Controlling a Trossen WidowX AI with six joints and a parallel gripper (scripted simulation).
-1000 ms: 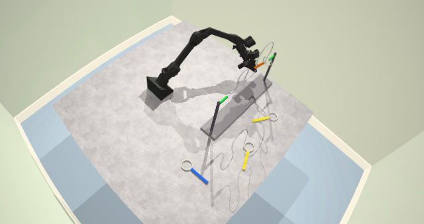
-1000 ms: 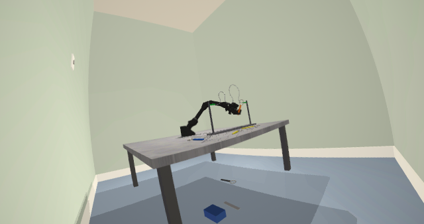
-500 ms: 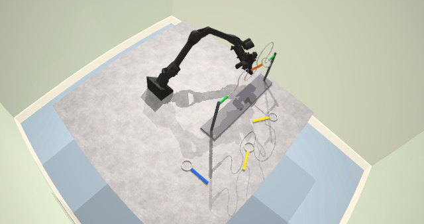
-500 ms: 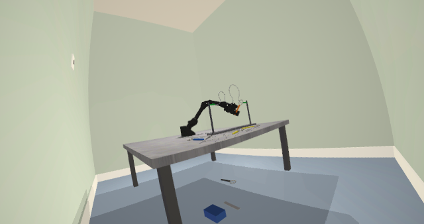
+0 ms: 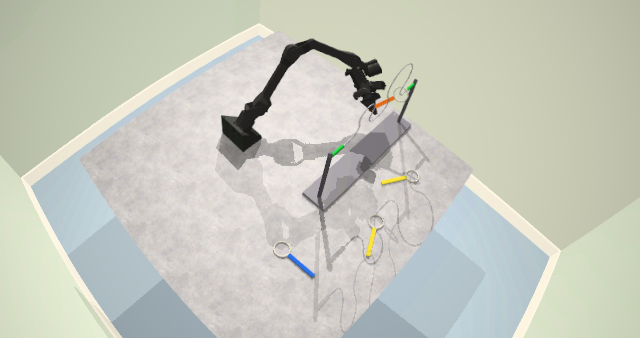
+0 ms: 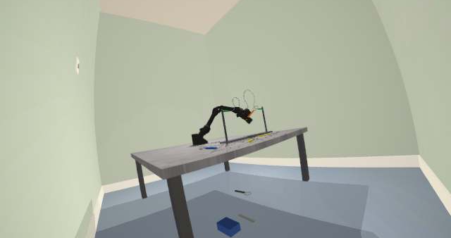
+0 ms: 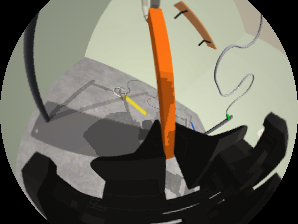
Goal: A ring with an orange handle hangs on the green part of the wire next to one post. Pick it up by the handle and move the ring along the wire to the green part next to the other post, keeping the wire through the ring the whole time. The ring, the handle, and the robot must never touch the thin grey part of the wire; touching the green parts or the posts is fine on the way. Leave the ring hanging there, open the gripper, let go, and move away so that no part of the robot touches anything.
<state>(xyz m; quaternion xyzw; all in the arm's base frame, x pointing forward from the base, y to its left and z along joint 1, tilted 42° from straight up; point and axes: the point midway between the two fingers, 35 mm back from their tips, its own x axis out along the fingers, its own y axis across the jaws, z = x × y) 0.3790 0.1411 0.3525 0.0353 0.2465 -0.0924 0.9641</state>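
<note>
My gripper tip is 70 mm below the orange-handled ring, 60 mm to the right of it and 20 mm short of it. Also, from my gripper tip: blue-handled ring: 630 mm to the right, 180 mm below, 60 mm ahead; blue box: 710 mm to the right, 650 mm below, 230 mm ahead.
</note>
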